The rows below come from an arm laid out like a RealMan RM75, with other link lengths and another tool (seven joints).
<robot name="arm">
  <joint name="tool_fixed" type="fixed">
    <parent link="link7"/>
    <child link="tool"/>
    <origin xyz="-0.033 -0.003 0.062" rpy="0 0.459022 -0.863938"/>
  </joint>
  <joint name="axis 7" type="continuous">
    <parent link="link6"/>
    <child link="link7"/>
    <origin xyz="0 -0.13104 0" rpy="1.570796 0 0"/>
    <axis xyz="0 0 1"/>
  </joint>
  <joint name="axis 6" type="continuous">
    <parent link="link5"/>
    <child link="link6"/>
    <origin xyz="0 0 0" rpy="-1.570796 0 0"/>
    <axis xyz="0 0 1"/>
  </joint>
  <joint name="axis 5" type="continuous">
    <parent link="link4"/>
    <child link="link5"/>
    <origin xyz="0 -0.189 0" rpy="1.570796 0 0"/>
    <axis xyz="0 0 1"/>
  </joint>
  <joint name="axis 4" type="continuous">
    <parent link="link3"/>
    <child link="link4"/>
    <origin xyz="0 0 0" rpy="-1.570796 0 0"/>
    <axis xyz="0 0 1"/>
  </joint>
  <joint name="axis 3" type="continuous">
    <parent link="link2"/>
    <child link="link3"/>
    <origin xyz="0 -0.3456 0" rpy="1.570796 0 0"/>
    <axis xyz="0 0 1"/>
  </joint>
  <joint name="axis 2" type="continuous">
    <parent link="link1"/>
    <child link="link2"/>
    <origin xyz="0 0 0" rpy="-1.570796 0 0"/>
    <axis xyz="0 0 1"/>
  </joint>
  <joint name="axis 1" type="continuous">
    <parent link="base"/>
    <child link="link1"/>
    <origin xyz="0 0 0.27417" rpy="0 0 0"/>
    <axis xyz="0 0 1"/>
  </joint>
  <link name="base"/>
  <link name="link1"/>
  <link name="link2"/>
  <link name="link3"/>
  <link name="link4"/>
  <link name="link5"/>
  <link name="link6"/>
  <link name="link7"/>
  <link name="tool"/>
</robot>
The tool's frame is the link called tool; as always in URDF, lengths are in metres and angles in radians. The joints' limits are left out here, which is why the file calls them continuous.
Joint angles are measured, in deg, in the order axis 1, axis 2, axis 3, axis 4, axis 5, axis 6, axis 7. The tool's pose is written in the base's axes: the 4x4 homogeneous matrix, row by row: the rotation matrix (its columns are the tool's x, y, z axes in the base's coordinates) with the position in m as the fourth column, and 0 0 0 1 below. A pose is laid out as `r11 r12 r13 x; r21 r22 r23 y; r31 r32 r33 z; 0 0 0 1`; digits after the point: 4 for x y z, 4 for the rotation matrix.
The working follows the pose.
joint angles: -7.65, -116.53, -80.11, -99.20, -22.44, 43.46, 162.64
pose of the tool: -0.2595 0.9098 -0.3241 -0.2923; 0.0939 0.3577 0.9291 0.3514; 0.9612 0.2106 -0.1782 -0.0291; 0 0 0 1
Where each joint sits with the arm in this pose, in the base's axes (m; each line is computed from the numbers above, not from the rounded line before):
axis 1: 0.0000 0.0000 0.2742
axis 2: 0.0000 0.0000 0.2742
axis 3: -0.3065 0.0412 0.1198
axis 4: -0.3065 0.0412 0.1198
axis 5: -0.2410 0.2178 0.1046
axis 6: -0.2410 0.2178 0.1046
axis 7: -0.2640 0.3215 0.0279
the tool: -0.2923 0.3514 -0.0291

